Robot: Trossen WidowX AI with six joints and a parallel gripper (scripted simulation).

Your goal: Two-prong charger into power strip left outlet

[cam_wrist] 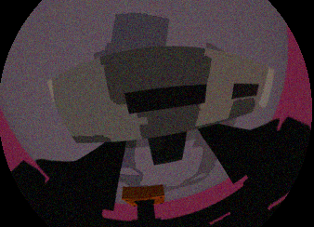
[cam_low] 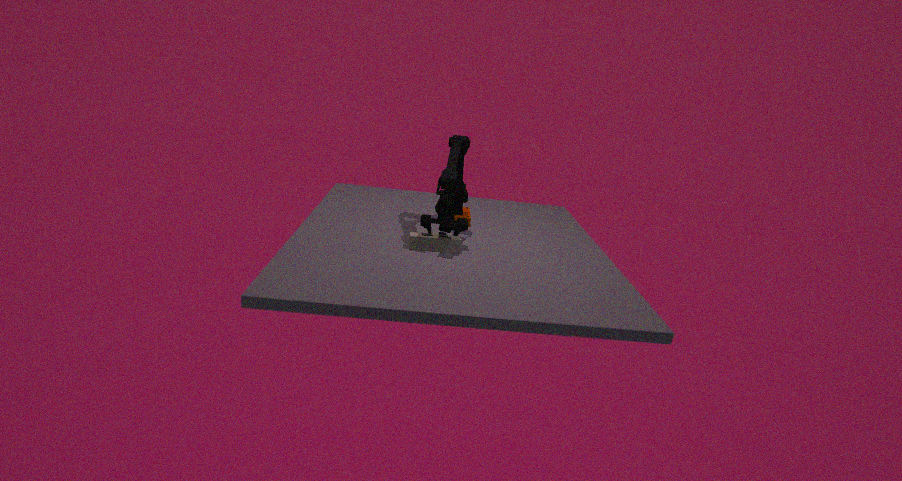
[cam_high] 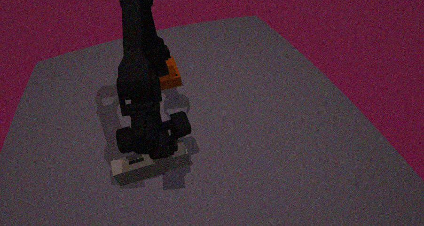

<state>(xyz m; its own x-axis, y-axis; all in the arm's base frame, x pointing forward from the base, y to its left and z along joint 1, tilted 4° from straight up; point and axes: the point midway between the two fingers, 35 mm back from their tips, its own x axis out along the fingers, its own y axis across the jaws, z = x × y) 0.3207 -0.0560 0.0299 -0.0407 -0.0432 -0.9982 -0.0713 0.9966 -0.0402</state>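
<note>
My gripper tip is 20 mm short of the two-prong charger and 10 mm below it.
</note>
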